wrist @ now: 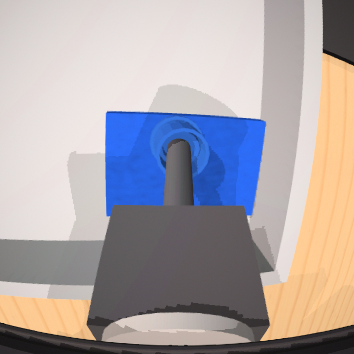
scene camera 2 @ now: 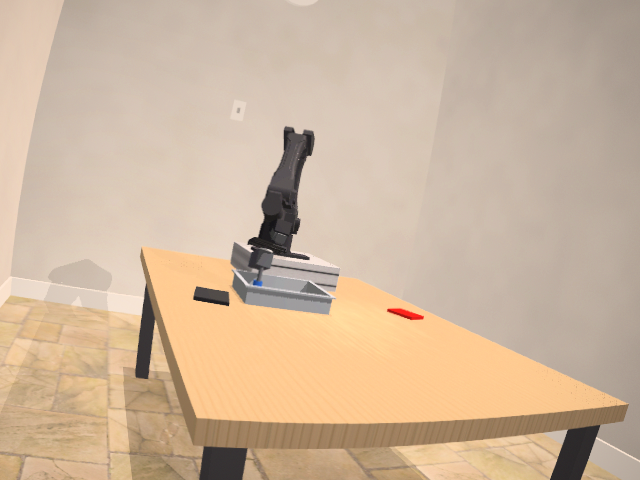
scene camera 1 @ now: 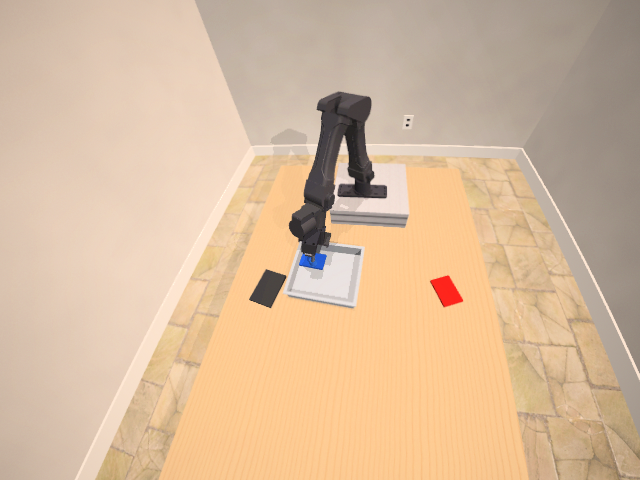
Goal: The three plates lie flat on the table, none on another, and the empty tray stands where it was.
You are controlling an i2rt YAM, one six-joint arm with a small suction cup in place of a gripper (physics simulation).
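Places are measured from the arm's base along level axes (x left, y back, z up), in millimetres.
Where they show: hand, tool point: [wrist: 178, 127] [scene camera 1: 312, 265]; arm's base, link origin: [scene camera 2: 280, 254] [scene camera 1: 362, 191].
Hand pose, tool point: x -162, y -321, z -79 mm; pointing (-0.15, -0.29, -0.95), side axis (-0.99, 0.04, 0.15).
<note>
Each offset is from my tool point to the top centre of the thing. Level surfaces: height alone.
The blue plate {dx -2, dy +23, dz +7 mm} [scene camera 1: 320, 264] [wrist: 125, 175] lies in the tray near its back left corner in scene view 1. In scene view 2 the tray's front wall hides it. My suction gripper [scene camera 1: 311, 262] [scene camera 2: 257, 284] [wrist: 177, 145] is on, its blue cup against the plate's top, so it is shut on the blue plate. The black plate {dx -146, dy -107, dz +4 mm} [scene camera 1: 267, 288] [scene camera 2: 211, 295] lies flat on the table left of the tray. The red plate {dx +468, dy -48, dz +3 mm} [scene camera 1: 446, 291] [scene camera 2: 405, 313] lies flat far to the right. The tray {dx +59, dy -31, dz +44 mm} [scene camera 1: 358, 277] [scene camera 2: 287, 303] [wrist: 283, 125] stands upright on the table.
The arm's base stands on a grey block [scene camera 1: 369, 219] [scene camera 2: 330, 277] behind the tray. The tray's raised walls surround the blue plate, with the back and side walls close to it. The wooden table {dz -6 mm} [scene camera 1: 341, 387] [scene camera 2: 361, 372] ends at a straight edge on either side.
</note>
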